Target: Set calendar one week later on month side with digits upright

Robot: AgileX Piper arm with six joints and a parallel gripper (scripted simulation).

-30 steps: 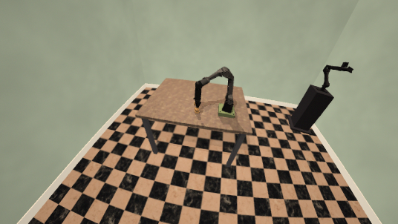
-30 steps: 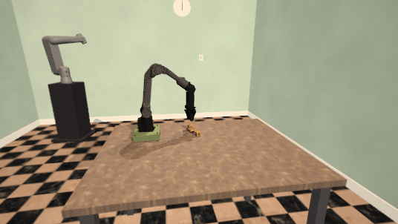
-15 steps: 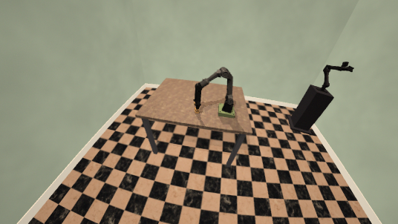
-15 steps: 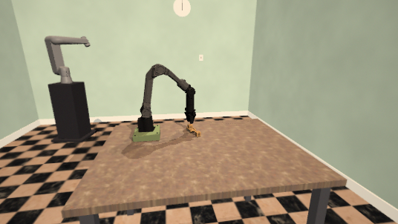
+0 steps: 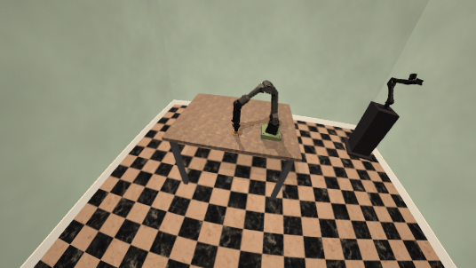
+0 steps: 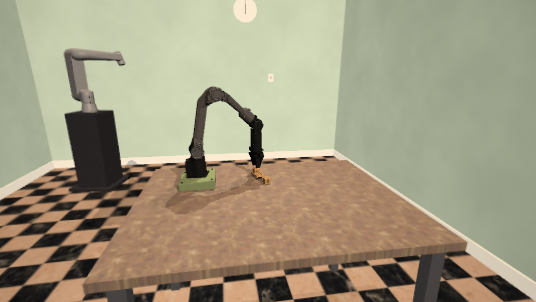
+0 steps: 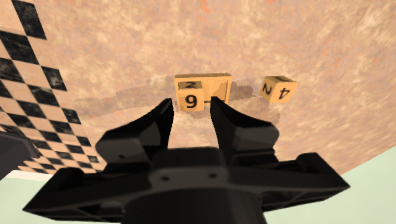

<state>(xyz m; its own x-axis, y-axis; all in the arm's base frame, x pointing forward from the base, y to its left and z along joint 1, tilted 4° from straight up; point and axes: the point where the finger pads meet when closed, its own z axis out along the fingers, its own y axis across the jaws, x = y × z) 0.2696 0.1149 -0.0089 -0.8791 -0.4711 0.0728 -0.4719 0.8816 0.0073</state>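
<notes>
The orange tray lies 10 mm ahead of my hand, 20 mm to the right of it and 40 mm below it.
</notes>
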